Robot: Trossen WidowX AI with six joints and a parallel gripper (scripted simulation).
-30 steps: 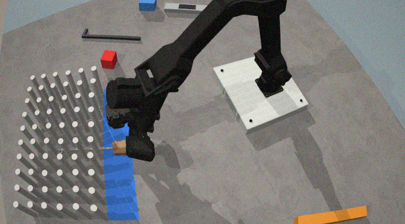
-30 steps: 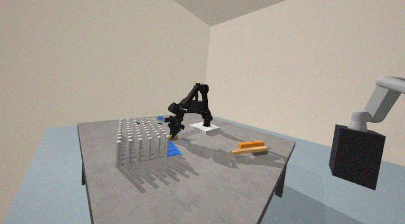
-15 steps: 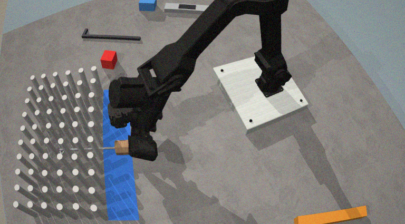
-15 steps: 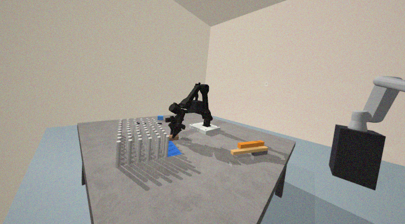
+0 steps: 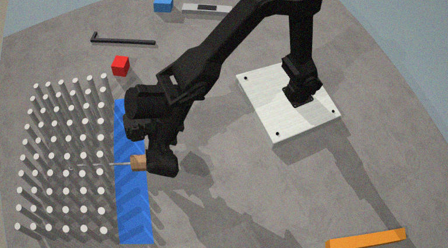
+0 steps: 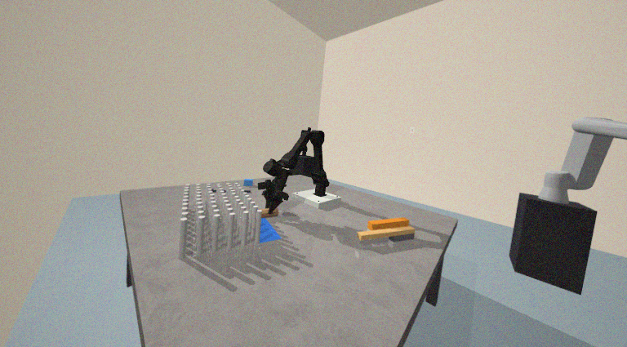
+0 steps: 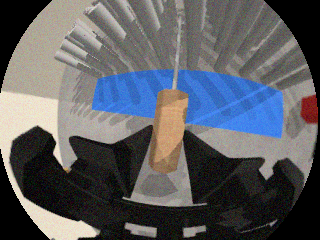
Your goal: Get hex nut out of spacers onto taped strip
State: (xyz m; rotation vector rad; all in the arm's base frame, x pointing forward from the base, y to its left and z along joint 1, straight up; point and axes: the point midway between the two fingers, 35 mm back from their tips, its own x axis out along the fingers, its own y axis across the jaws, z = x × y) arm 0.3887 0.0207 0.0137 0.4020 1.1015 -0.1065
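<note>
Right now my gripper tip is 50 mm short of the blue taped strip, 20 mm to the left of it and 20 mm above it. Also, from my gripper tip: red cube 310 mm to the right, 10 mm behind; then wooden-handled pick 100 mm ahead, 30 mm to the right; then hex nut 200 mm ahead, 60 mm to the right, 10 mm below.
</note>
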